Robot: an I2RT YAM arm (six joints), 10 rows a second.
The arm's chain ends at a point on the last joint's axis. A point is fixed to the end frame.
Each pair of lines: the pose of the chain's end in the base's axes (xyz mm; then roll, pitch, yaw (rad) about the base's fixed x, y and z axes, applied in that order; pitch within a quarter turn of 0, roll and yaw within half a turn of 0), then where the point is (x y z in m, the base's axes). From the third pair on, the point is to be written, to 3 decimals.
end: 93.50 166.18 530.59 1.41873 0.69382 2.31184
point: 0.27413 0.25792 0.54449
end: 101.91 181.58 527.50 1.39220 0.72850 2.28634
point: 0.28265 0.27205 0.54714
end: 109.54 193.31 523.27 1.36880 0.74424 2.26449
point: 0.290 0.283 0.547
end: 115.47 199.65 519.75 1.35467 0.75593 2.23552
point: 0.298 0.286 0.546
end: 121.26 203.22 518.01 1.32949 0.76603 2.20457
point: 0.304 0.287 0.548
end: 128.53 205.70 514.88 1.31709 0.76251 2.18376
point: 0.312 0.287 0.547
